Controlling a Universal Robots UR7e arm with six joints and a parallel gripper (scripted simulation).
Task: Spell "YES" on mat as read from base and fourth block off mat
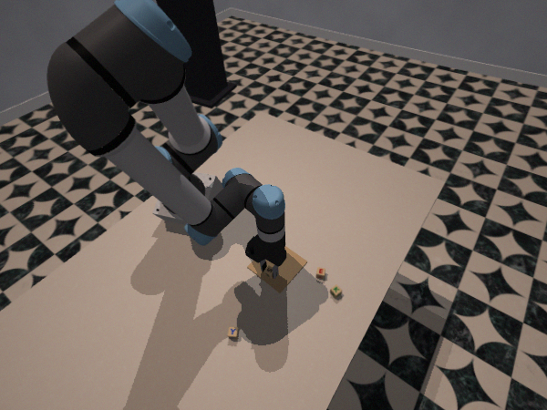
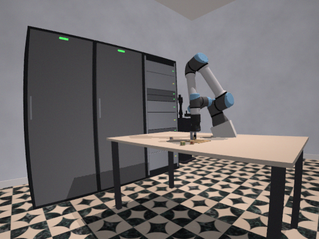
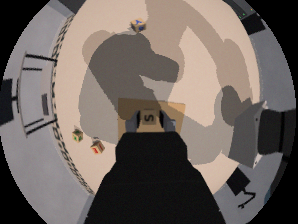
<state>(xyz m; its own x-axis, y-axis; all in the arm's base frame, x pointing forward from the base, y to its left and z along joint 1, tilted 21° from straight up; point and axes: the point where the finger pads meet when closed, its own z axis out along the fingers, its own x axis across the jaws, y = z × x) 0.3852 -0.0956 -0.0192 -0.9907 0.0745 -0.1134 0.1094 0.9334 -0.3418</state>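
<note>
The S block lies 1 cm below my hand. The rest, counted from my hand: mat: 4 cm to the left, 3 cm below, 1 cm ahead.
</note>
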